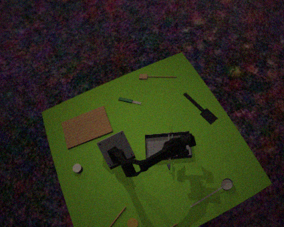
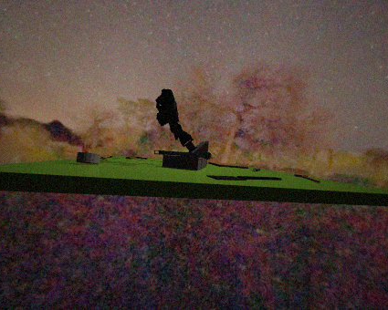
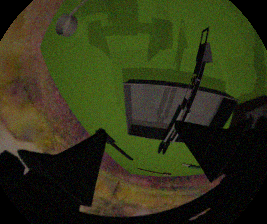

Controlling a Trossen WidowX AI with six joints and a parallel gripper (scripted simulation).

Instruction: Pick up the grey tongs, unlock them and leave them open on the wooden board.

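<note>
My gripper tip is 5 cm past the roasting tin, 9 cm to the right of it and 13 cm above it. From my gripper tip the other things lie so: small round dish (66 cm behind, 30 cm to the left, 14 cm below); then black spatula (32 cm ahead, 21 cm to the left, 16 cm below); then green-handled tool (7 cm behind, 57 cm to the left, 15 cm below).
</note>
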